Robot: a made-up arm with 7 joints. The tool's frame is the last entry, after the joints. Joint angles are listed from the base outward. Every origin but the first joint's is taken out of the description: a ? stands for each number. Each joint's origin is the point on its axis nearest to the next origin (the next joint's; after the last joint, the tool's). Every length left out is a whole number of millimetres.
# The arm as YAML. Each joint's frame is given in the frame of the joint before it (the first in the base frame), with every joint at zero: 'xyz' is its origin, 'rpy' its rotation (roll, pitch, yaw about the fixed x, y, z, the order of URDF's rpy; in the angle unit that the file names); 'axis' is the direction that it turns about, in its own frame. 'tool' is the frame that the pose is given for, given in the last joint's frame.
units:
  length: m
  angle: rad
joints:
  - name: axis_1
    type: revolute
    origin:
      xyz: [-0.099, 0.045, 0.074]
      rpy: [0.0, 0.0, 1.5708]
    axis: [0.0, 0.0, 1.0]
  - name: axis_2
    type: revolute
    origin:
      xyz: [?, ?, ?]
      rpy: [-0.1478, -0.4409, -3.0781]
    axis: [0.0, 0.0, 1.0]
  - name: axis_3
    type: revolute
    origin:
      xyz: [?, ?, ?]
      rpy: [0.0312, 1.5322, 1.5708]
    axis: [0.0, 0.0, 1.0]
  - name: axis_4
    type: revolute
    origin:
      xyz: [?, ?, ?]
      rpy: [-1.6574, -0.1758, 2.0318]
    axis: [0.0, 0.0, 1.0]
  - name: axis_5
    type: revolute
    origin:
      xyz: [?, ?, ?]
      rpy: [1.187, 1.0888, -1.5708]
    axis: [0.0, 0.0, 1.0]
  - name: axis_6
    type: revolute
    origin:
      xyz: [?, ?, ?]
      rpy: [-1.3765, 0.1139, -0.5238]
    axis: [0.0, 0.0, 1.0]
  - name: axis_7
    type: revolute
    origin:
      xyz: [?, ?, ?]
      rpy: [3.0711, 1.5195, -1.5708]
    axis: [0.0, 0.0, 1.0]
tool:
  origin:
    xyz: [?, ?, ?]
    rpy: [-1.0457, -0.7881, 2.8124]
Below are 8 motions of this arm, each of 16 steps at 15 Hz.
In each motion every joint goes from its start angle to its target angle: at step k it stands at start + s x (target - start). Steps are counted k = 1, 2, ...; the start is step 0. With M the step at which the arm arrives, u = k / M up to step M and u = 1 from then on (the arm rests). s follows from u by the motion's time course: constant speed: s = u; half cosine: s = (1 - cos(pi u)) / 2; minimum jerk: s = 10 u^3 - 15 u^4 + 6 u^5.
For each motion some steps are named. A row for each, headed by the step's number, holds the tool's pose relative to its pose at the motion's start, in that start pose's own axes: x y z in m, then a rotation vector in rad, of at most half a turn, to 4 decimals.
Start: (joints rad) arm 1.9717 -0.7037 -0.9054 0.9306 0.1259 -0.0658 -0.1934
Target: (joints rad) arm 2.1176 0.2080 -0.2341 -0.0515 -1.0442 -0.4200 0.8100
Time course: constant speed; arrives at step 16
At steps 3, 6, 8, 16:
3: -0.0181 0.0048 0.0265 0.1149 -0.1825 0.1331
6: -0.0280 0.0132 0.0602 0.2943 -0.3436 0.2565
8: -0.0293 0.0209 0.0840 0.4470 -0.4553 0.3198
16: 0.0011 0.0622 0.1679 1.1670 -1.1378 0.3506

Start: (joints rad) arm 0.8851 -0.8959 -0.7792 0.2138 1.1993 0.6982 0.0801
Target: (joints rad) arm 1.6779 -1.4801 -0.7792 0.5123 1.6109 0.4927 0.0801
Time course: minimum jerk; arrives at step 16
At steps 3, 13, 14, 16:
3: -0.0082 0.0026 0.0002 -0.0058 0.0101 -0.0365
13: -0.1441 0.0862 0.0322 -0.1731 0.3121 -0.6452
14: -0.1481 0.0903 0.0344 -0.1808 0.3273 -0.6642
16: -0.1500 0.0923 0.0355 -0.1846 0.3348 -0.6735

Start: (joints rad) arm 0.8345 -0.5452 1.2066 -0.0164 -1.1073 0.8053 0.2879
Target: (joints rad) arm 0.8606 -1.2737 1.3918 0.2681 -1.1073 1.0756 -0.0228
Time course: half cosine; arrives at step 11
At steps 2, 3, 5, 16:
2: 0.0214 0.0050 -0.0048 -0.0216 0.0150 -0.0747
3: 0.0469 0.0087 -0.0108 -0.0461 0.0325 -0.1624
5: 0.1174 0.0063 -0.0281 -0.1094 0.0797 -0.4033
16: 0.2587 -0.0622 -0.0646 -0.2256 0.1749 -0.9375

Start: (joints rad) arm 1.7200 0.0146 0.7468 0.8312 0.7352 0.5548 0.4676
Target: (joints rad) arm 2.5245 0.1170 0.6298 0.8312 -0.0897 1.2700 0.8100
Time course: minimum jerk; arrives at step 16
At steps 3, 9, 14, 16:
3: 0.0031 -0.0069 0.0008 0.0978 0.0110 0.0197
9: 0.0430 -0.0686 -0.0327 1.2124 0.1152 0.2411
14: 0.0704 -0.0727 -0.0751 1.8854 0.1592 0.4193
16: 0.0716 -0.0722 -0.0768 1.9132 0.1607 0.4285

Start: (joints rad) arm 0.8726 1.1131 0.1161 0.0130 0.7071 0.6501 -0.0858
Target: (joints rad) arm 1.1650 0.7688 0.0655 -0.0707 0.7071 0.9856 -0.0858
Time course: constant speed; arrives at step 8
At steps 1, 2, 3, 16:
1: 0.0044 -0.0059 -0.0017 0.0077 0.0118 -0.0067
2: 0.0087 -0.0118 -0.0032 0.0157 0.0238 -0.0142
3: 0.0128 -0.0177 -0.0046 0.0240 0.0361 -0.0226
16: 0.0312 -0.0468 -0.0100 0.0716 0.1011 -0.0758

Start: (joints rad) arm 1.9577 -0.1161 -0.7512 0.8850 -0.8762 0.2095 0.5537
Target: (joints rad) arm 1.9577 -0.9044 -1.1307 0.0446 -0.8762 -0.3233 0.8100
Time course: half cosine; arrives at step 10
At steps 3, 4, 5, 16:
3: -0.0368 -0.0278 0.0886 0.2395 0.0831 0.1845
4: -0.0522 -0.0635 0.1464 0.4124 0.1265 0.3052
5: -0.0597 -0.1173 0.2035 0.6135 0.1625 0.4336
16: -0.0182 -0.3559 0.2935 1.3246 0.1954 0.7955

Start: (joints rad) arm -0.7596 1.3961 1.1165 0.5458 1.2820 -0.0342 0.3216
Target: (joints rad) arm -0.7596 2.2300 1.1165 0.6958 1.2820 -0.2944 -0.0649
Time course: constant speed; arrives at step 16
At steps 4, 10, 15, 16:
4: 0.0154 -0.0373 -0.0034 0.0479 0.0485 0.1225
10: 0.0462 -0.0889 -0.0152 0.1116 0.1038 0.3094
15: 0.0784 -0.1262 -0.0310 0.1591 0.1338 0.4660
16: 0.0854 -0.1329 -0.0348 0.1681 0.1380 0.4972

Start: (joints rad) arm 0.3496 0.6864 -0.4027 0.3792 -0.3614 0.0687 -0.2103
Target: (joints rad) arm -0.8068 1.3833 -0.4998 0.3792 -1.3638 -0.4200 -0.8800
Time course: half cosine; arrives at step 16
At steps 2, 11, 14, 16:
2: -0.0008 -0.0010 0.0005 0.0038 -0.0142 0.0217
11: -0.0229 -0.0024 0.0297 0.2035 -0.2452 0.1436
14: -0.0298 -0.0004 0.0453 0.2806 -0.2590 0.1025
16: -0.0312 -0.0001 0.0490 0.2973 -0.2586 0.0917

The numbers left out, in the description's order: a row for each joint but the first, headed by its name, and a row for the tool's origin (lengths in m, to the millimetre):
axis_2: 0.105 0.03 0.0
axis_3: -0.056 -0.092 0.0
axis_4: 0.172 0.001 0.0
axis_5: -0.282 -0.018 0.0
axis_6: -0.054 -0.009 0.0
axis_7: 0.036 -0.017 0.0
tool: 0.009 -0.035 0.0

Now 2 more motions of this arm.
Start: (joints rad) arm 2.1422 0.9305 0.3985 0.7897 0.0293 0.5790 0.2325
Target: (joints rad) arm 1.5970 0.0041 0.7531 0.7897 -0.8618 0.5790 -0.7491
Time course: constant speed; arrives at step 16
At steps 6, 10, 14, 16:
6: 0.0152 0.0263 0.0145 -0.6461 0.4152 0.1142
10: 0.0243 0.0468 0.0020 -1.0829 0.6773 0.1807
14: 0.0269 0.0579 -0.0258 -1.5226 0.9211 0.2511
16: 0.0249 0.0574 -0.0430 -1.7431 1.0342 0.2910

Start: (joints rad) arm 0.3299 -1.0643 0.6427 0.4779 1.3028 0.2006 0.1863
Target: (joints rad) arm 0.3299 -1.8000 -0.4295 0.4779 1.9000 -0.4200 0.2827
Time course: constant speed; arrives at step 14
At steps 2, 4, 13, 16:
2: 0.0220 0.0343 -0.0529 -0.0940 -0.1943 -0.1145
4: 0.0591 0.0605 -0.1024 -0.1925 -0.3826 -0.2252
13: 0.3444 0.0710 -0.2031 -0.6396 -1.1541 -0.6711
16: 0.3801 0.0640 -0.1972 -0.6852 -1.2326 -0.7145

